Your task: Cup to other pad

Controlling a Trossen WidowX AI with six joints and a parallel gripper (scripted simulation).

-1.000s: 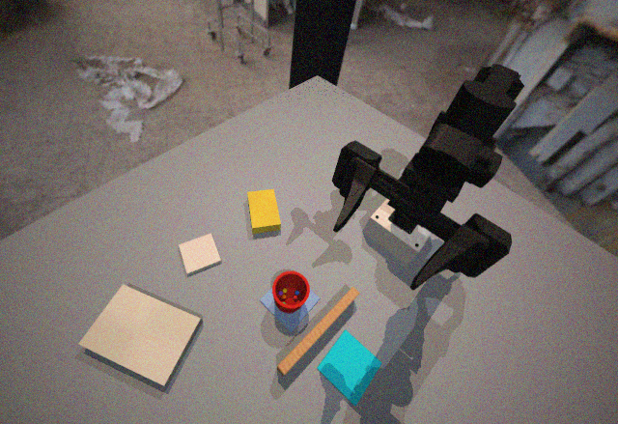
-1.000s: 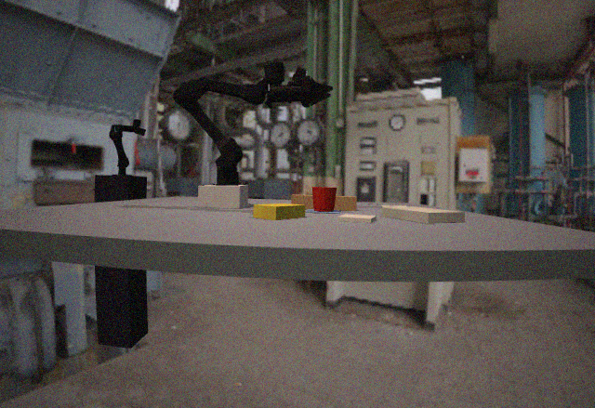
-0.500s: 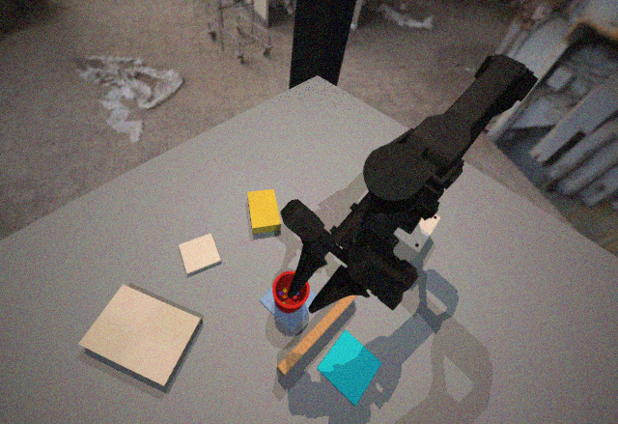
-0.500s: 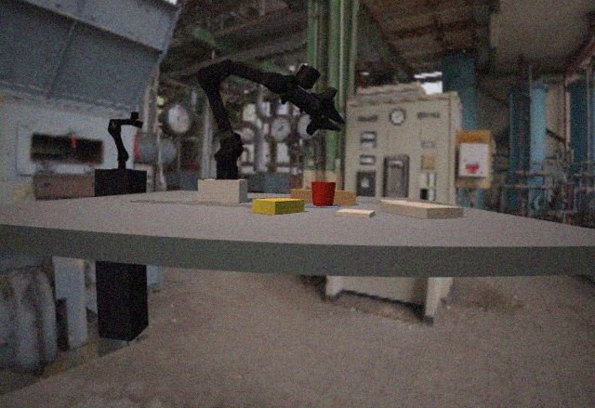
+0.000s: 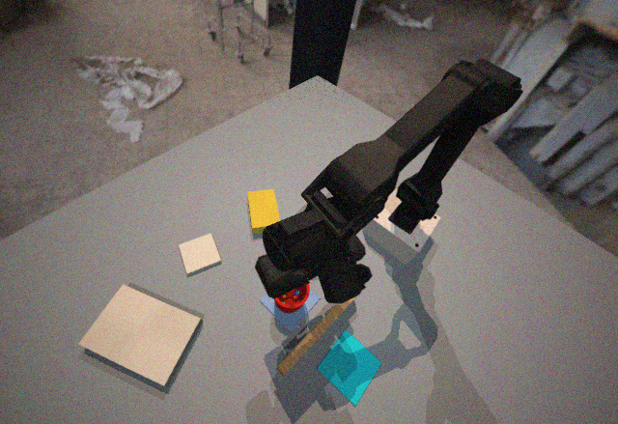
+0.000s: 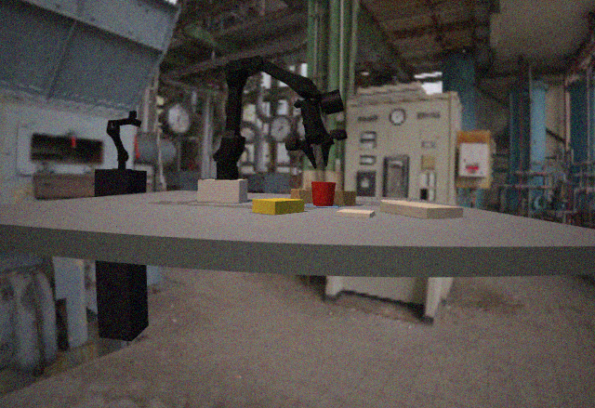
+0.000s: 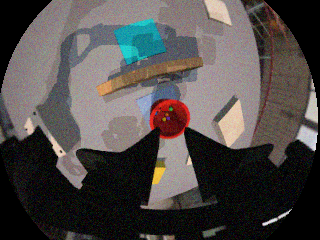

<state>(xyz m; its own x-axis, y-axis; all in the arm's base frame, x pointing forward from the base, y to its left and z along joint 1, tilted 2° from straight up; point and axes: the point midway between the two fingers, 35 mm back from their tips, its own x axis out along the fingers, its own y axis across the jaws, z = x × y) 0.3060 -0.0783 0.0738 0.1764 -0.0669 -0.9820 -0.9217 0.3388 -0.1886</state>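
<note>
Now: gripper tip 80 mm above the red cup, 10 mm to the left of it and 10 mm short of it. From my gripper tip the other things lie so: light blue pad 130 mm below, 10 mm to the right, 10 mm ahead; teal pad 170 mm to the left, 130 mm below, 20 mm ahead; orange bar 110 mm below, 80 mm to the left, 20 mm ahead.
</note>
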